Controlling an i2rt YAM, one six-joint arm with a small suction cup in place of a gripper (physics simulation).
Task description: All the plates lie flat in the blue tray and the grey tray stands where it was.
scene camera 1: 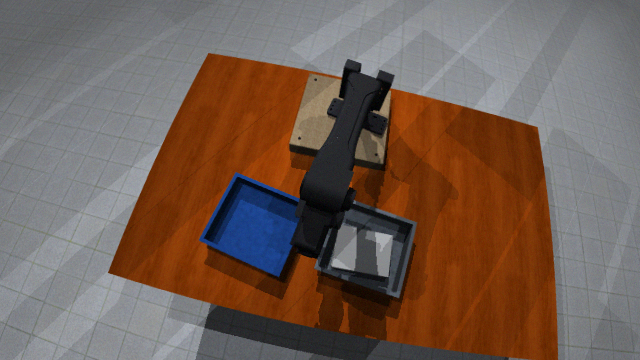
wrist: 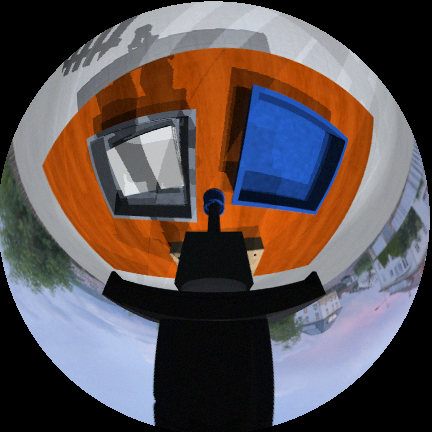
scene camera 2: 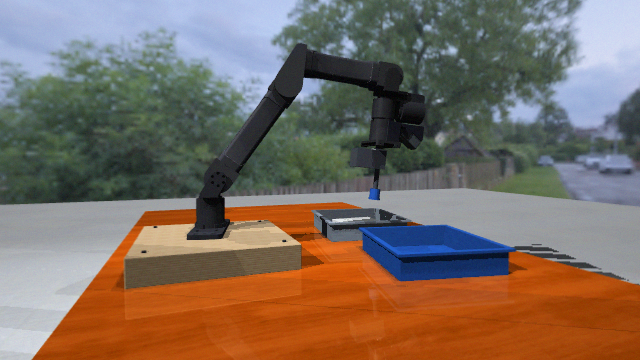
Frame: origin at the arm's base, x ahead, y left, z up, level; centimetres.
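Seen in the pictures: end effector, tool point: (wrist: pixel 213 197) (scene camera 2: pixel 374 199); arm's base, origin of the base link: (scene camera 2: pixel 210 230).
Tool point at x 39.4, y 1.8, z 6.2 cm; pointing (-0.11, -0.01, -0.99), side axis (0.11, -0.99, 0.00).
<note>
Pixels of each thing's top centre, then the offset from my tool point to it. Level surfaces: height alone.
- white rectangular plate, middle of its top: (wrist: pixel 140 165) (scene camera 1: pixel 363 250) (scene camera 2: pixel 362 222) dx +1.4, dy +15.2, dz -8.5 cm
- grey tray, middle of its top: (wrist: pixel 134 177) (scene camera 1: pixel 368 244) (scene camera 2: pixel 356 214) dx -0.2, dy +15.6, dz -6.2 cm
- blue tray, middle of its top: (wrist: pixel 301 164) (scene camera 2: pixel 426 236) (scene camera 1: pixel 255 221) dx +6.3, dy -16.3, dz -6.2 cm
- orange wooden table, its level: dz -11.2 cm
A white rectangular plate (scene camera 1: pixel 345 250) (scene camera 2: pixel 350 219) (wrist: pixel 167 160) lies in the grey tray (scene camera 1: pixel 408 257) (scene camera 2: pixel 350 233) (wrist: pixel 193 200). Thin edge lines show along its side in the wrist view; I cannot tell how many plates are stacked there. The blue tray (scene camera 1: pixel 255 230) (scene camera 2: pixel 455 268) (wrist: pixel 285 150) stands beside the grey one, and its floor shows bare. My gripper, a small blue suction cup (scene camera 2: pixel 374 194) (wrist: pixel 214 201), is open, with nothing on it. It hangs above the height of both tray rims, pointing down. In scene camera 1 the arm hides the cup and part of both trays' near corners.
The arm stands on a thick wooden base block (scene camera 1: pixel 312 112) (scene camera 2: pixel 210 270) (wrist: pixel 256 256) behind the trays. Both trays stand on the orange wooden table (scene camera 1: pixel 480 225) (scene camera 2: pixel 250 320) (wrist: pixel 212 90), with a narrow gap between them. Both trays have raised walls.
</note>
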